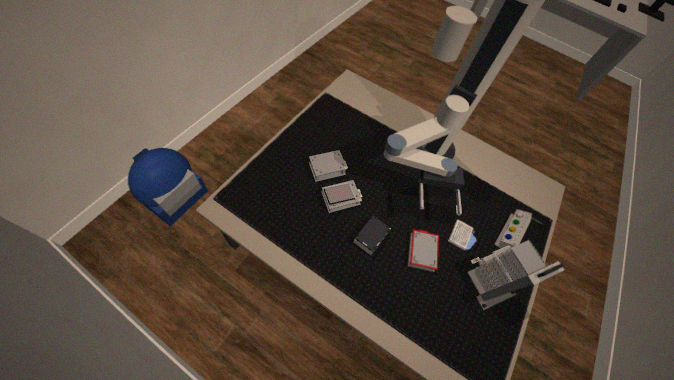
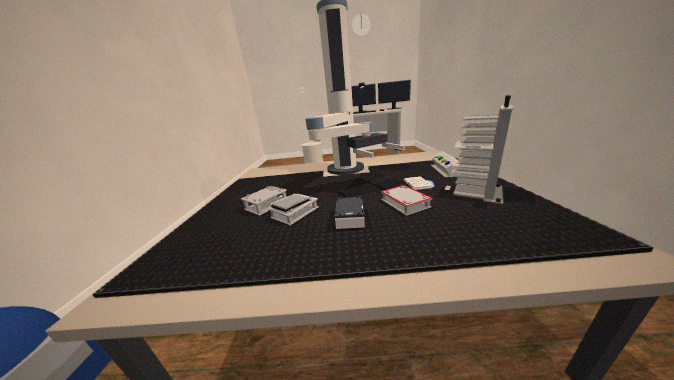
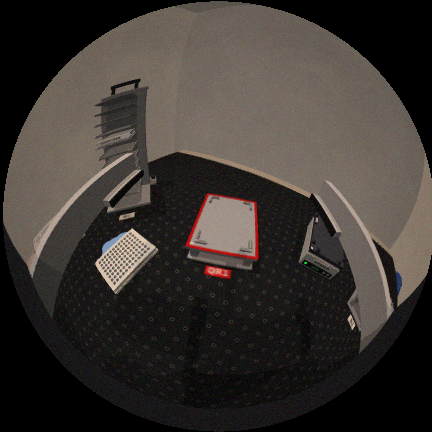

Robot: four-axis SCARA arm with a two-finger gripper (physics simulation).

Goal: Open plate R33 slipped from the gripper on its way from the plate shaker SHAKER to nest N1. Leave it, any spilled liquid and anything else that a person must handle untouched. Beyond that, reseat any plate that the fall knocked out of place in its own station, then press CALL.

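Where they show: gripper, between the fingertips: (image 1: 440, 211) (image 2: 389, 151) (image 3: 230, 168); arm's base, origin of its link: (image 1: 432, 148) (image 2: 345, 168).
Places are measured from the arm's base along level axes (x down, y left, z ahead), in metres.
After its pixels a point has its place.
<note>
Plate R33 (image 1: 461, 234) @(z 0.420, x -0.025, y 0.335 m) (image 2: 417, 182) @(z 0.428, x -0.027, y 0.330 m) (image 3: 126, 259) @(z 0.421, x -0.023, y 0.323 m), a white well plate, lies on the mat with a light blue spill (image 1: 471, 242) @(z 0.421, x -0.012, y 0.395 m) (image 2: 430, 184) (image 3: 111, 242) @(z 0.418, x -0.014, y 0.398 m) beside it. My gripper (image 1: 440, 210) @(z 0.496, x -0.207, y 0.176 m) (image 2: 388, 152) @(z 0.496, x -0.207, y 0.176 m) is open and empty, above the mat behind R33 and the red-rimmed station QR1 (image 1: 424, 249) @(z 0.610, x -0.053, y 0.213 m) (image 2: 406, 195) @(z 0.615, x -0.053, y 0.217 m) (image 3: 225, 225) @(z 0.589, x -0.053, y 0.210 m). QR1 holds no plate. The SHAKER (image 1: 373, 233) @(z 0.687, x -0.068, y -0.013 m) (image 2: 349, 206) @(z 0.694, x -0.068, y -0.015 m) (image 3: 320, 252) @(z 0.621, x -0.068, y 0.012 m) has a bare dark top. Nest N1 (image 1: 328, 164) @(z 0.504, x -0.069, y -0.383 m) (image 2: 263, 199) @(z 0.559, x -0.069, y -0.375 m) is bare. A plate (image 1: 341, 193) @(z 0.607, x -0.075, y -0.238 m) (image 2: 291, 202) @(z 0.634, x -0.077, y -0.238 m) sits on N2 (image 2: 295, 214) @(z 0.625, x -0.018, y -0.234 m); whether it is fully seated I cannot tell.
A tall plate rack (image 2: 500, 155) @(z 0.647, x -0.191, y 0.537 m) (image 3: 142, 130) @(z 0.628, x -0.202, y 0.520 m) with several shelves and some plates stands at the right; one shelf level (image 2: 474, 145) @(z 0.561, x -0.215, y 0.494 m) sticks out. The button panel (image 1: 514, 229) @(z 0.280, x -0.085, y 0.529 m) (image 2: 444, 162) @(z 0.327, x -0.081, y 0.509 m) stands behind it. A blue rounded object (image 1: 161, 175) stands left of the table.
</note>
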